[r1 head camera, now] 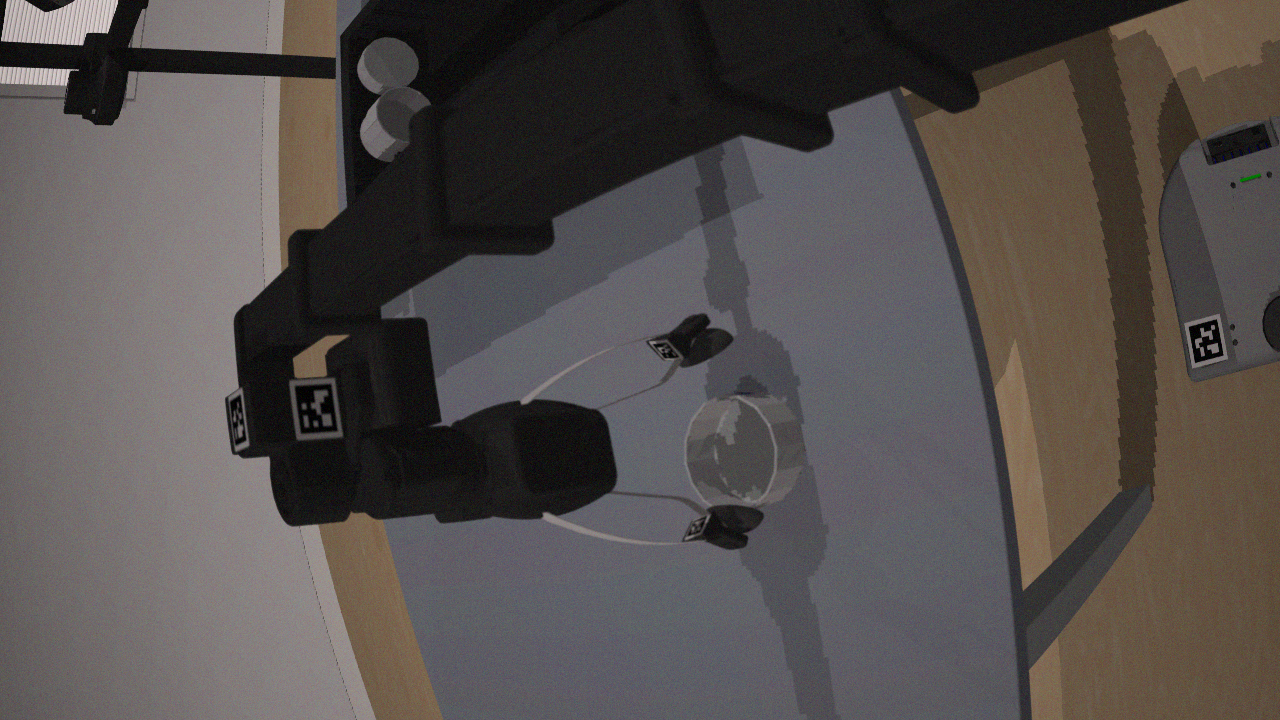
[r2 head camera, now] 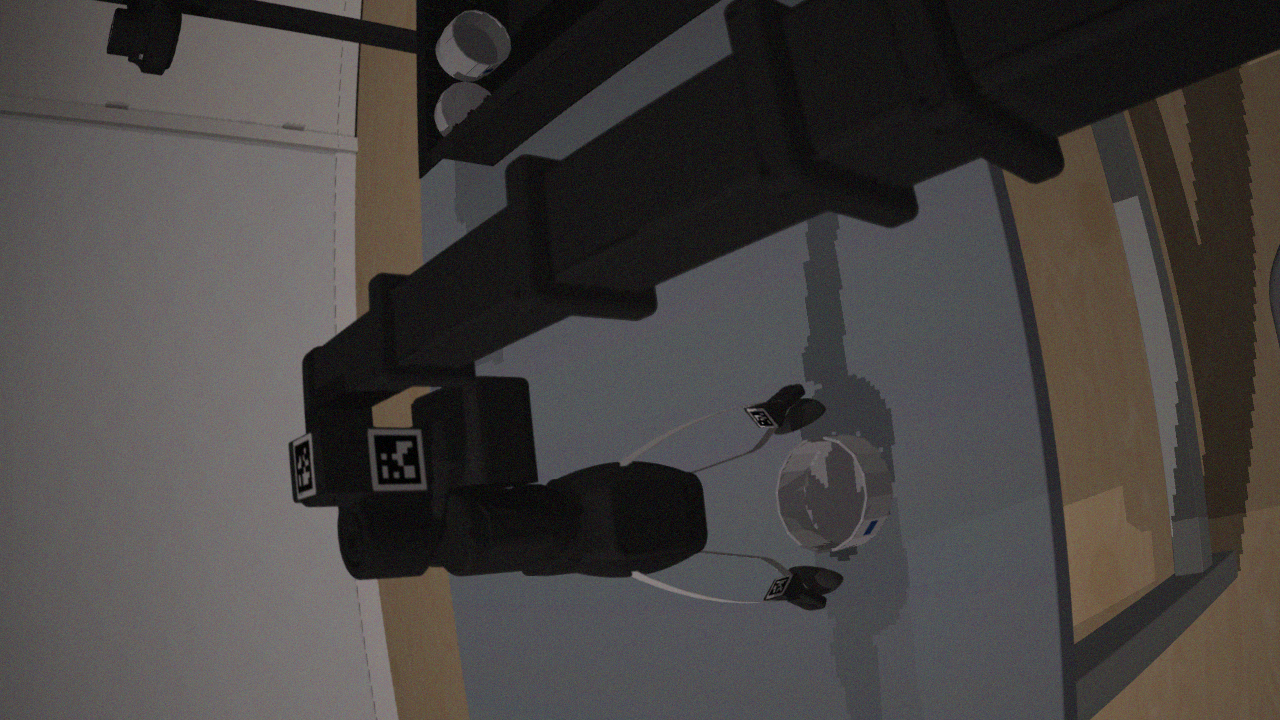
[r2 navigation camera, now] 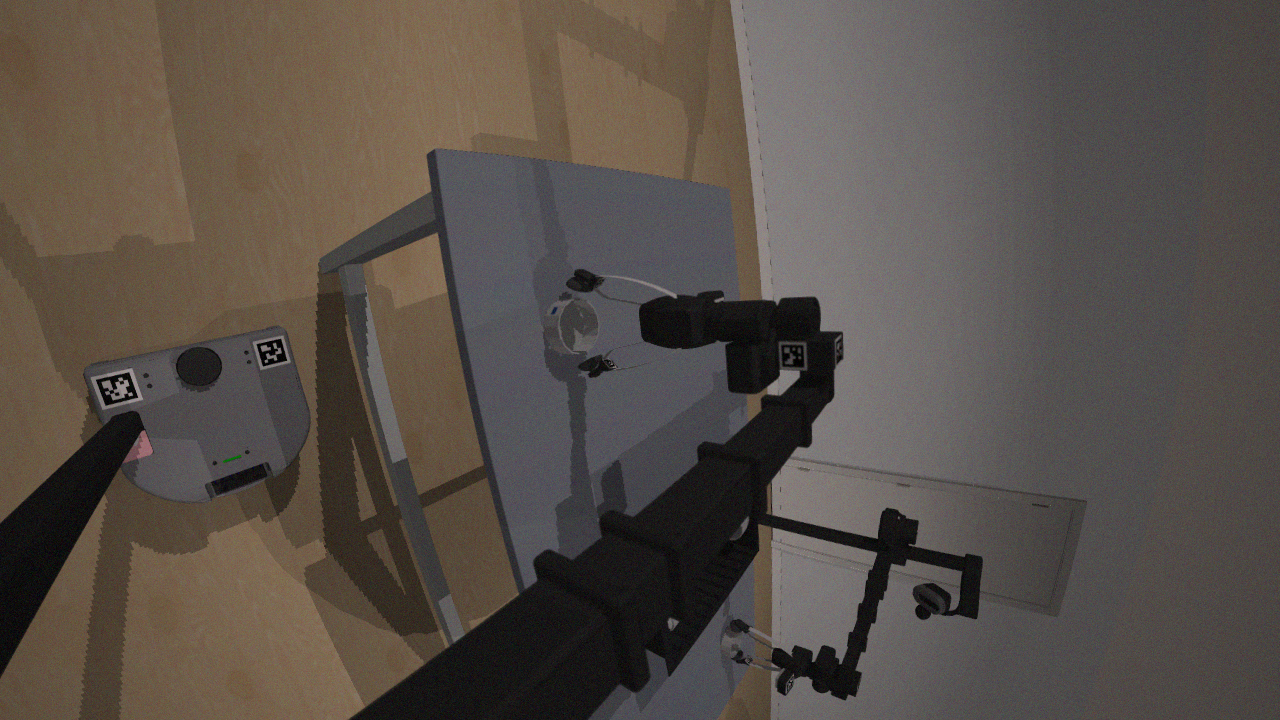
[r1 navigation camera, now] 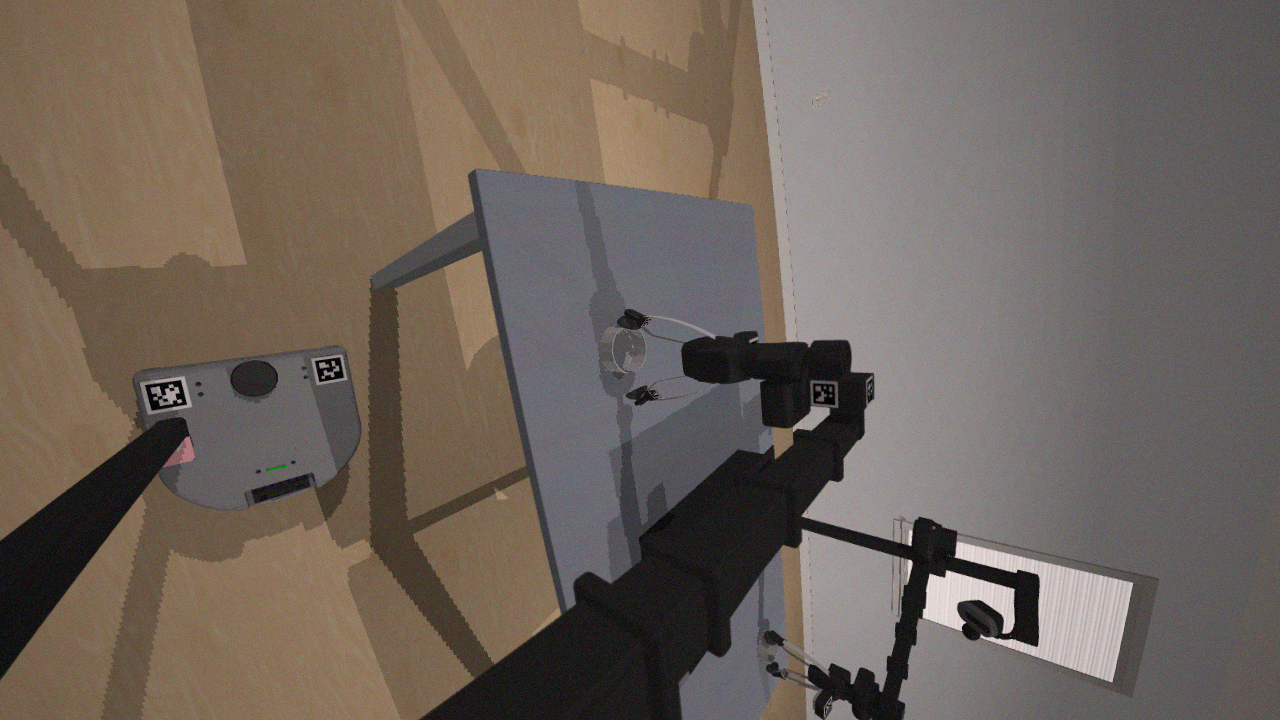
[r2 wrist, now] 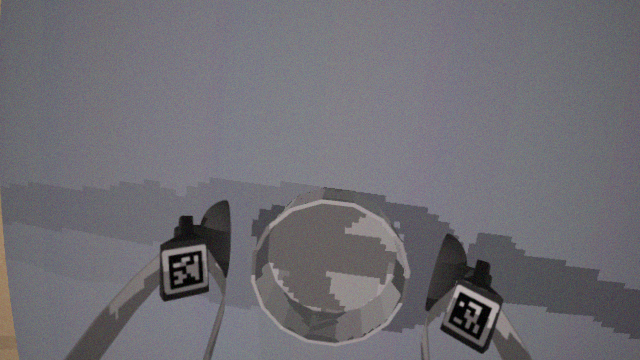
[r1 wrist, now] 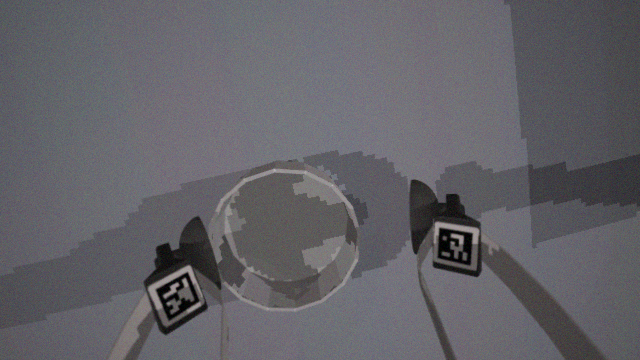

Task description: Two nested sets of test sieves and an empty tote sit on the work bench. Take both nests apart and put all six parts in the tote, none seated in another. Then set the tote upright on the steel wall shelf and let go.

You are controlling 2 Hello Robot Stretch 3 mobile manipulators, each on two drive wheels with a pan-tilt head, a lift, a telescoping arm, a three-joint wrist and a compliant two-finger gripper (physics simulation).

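A pale round sieve part (r1 head camera: 742,450) (r1 navigation camera: 622,350) (r1 wrist: 285,240) stands on the bench (r1 navigation camera: 689,250). r1's gripper (r1 head camera: 723,431) (r1 navigation camera: 638,356) (r1 wrist: 312,234) is open around it, one finger close beside it and a wider gap at the other. A second sieve part (r2 head camera: 832,492) (r2 navigation camera: 572,325) (r2 wrist: 330,272), with a blue mark, stands between r2's open fingers (r2 head camera: 810,497) (r2 navigation camera: 590,322) (r2 wrist: 332,255), apart from both. The black tote (r1 head camera: 352,170) (r2 head camera: 427,134) holds sieve parts, two showing in each head view; the arms hide much of it. The steel wall shelf does not show.
The other robot's dark arm (r1 navigation camera: 911,600) (r2 navigation camera: 868,600) reaches over the bench's far end in the navigation views. A grey wheeled base (r1 navigation camera: 259,429) (r2 navigation camera: 205,420) stands beside the bench. A pale wall runs along the bench's other side.
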